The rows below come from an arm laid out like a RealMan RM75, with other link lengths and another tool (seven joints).
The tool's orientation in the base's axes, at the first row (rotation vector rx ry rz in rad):
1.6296 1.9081 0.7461
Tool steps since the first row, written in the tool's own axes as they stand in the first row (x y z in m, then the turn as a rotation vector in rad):
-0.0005 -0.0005 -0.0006 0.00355 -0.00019 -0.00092
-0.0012 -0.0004 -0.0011 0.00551 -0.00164 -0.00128
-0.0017 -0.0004 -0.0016 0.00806 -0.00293 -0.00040
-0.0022 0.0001 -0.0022 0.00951 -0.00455 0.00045
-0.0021 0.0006 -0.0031 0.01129 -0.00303 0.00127
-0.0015 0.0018 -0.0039 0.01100 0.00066 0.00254
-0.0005 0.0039 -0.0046 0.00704 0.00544 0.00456
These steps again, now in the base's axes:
-0.0007 -0.0006 0.0001 -0.00128 0.00342 0.00041
-0.0009 -0.0013 0.0005 -0.00283 0.00515 -0.00042
-0.0012 -0.0019 0.0009 -0.00349 0.00757 -0.00203
-0.0011 -0.0023 0.0017 -0.00425 0.00887 -0.00382
-0.0014 -0.0022 0.0027 -0.00286 0.01088 -0.00340
-0.0012 -0.0016 0.0041 0.00066 0.01116 -0.00172
-0.0004 -0.0004 0.0060 0.00600 0.00799 0.00031

